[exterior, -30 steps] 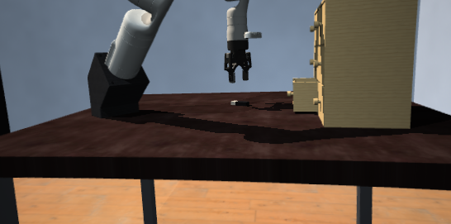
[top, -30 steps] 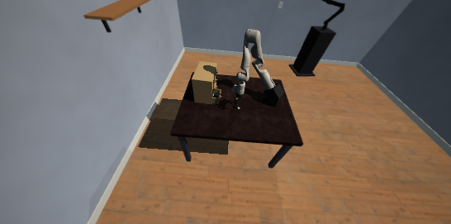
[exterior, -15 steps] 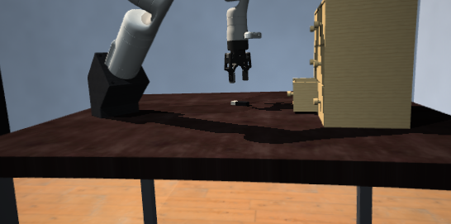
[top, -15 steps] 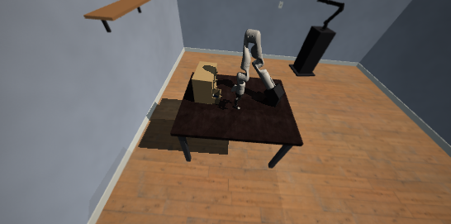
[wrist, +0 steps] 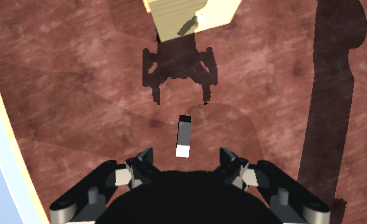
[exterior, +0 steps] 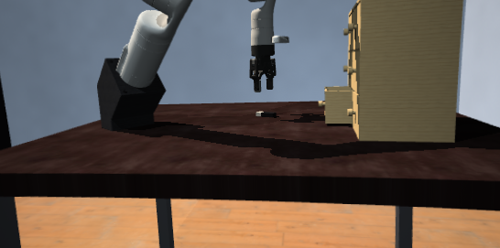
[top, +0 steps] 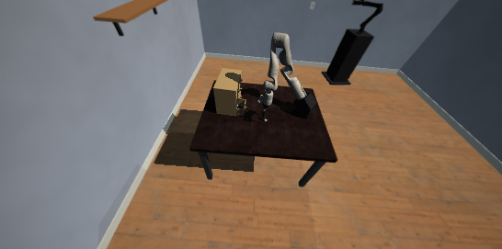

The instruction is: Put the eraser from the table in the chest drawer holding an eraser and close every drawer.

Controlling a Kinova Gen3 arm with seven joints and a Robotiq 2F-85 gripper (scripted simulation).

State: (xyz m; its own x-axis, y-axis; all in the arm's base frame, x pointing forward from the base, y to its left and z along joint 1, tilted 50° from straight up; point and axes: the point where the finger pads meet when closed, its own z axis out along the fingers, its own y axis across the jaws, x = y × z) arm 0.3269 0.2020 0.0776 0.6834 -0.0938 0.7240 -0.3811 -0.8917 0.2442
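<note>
Now: hand 8 cm above the white eraser. From my hand the other things lie so: blue eraser (22 cm ahead, 17 cm to the right, 7 cm below).
</note>
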